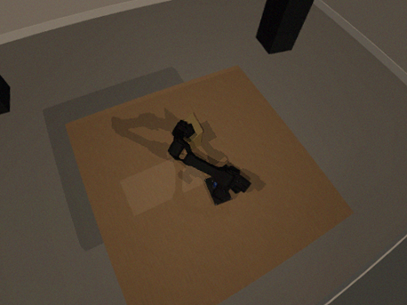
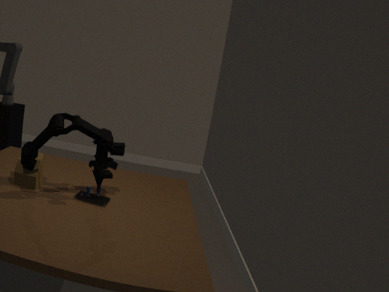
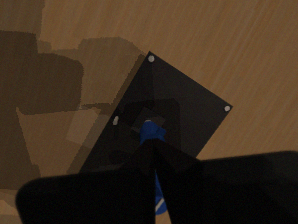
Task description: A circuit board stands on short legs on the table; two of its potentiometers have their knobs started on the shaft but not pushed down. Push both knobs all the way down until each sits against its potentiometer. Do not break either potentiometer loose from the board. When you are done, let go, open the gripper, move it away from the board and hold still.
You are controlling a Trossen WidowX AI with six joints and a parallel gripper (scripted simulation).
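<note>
Right now the blue knob is 1 cm below my gripper tip.
</note>
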